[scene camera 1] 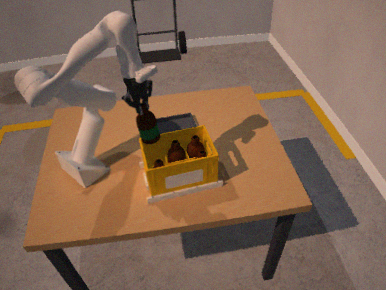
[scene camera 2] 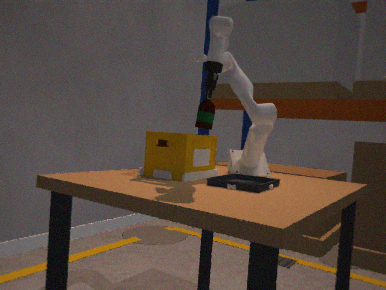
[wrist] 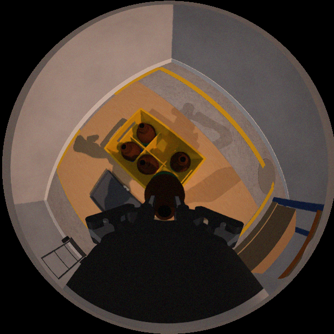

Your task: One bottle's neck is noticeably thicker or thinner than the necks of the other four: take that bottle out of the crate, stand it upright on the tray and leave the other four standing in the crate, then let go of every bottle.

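Frame: origin at the arm's base, x right, y down, z ahead, level; metres.
Seen in the pictures: gripper, fingertip midpoint: (scene camera 1: 143, 111) (scene camera 2: 208, 99); arm's base, link origin: (scene camera 1: 81, 159) (scene camera 2: 249, 161).
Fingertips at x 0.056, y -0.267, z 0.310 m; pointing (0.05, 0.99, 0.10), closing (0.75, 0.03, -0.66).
Observation:
Pixels of each thing's top centre, then the offset from my fingertips to it. "pt": a spot on its surface instead. Level surfaces: height alone.
- brown bottle, top centre: (scene camera 1: 143, 104) (scene camera 2: 207, 92) dx +0.002, dy -0.032, dz +0.004 m
- yellow crate, top centre: (scene camera 1: 177, 146) (scene camera 2: 183, 133) dx +0.032, dy +0.154, dz +0.111 m
- dark tray, surface spot: (scene camera 2: 244, 185) (scene camera 1: 193, 119) pt dx -0.322, dy +0.312, dz +0.201 m
- wooden table, surface height: dy +0.329 m
My gripper (scene camera 1: 142, 109) (scene camera 2: 210, 96) (wrist: 164, 201) is shut on the neck of a brown bottle (scene camera 1: 148, 126) (scene camera 2: 205, 114) (wrist: 164, 189) with a green label. The bottle hangs nearly upright above the crate, its base a little higher than the rim. The yellow crate (scene camera 1: 156, 187) (scene camera 2: 170, 154) (wrist: 194, 172) holds four brown bottles, such as one (scene camera 1: 176, 151) (wrist: 147, 164) in the middle, one (wrist: 145, 132), one (wrist: 130, 151) and one (wrist: 180, 161). The dark tray (scene camera 1: 191, 118) (scene camera 2: 244, 185) (wrist: 103, 181) lies beside the crate, partly hidden behind it in scene camera 1.
The crate stands on a white base (scene camera 1: 186, 191) (scene camera 2: 201, 175) on the wooden table (scene camera 1: 120, 222) (scene camera 2: 240, 212). The crate's walls and inner dividers stand below the held bottle. A hand truck (scene camera 1: 160, 54) stands on the floor beyond the table.

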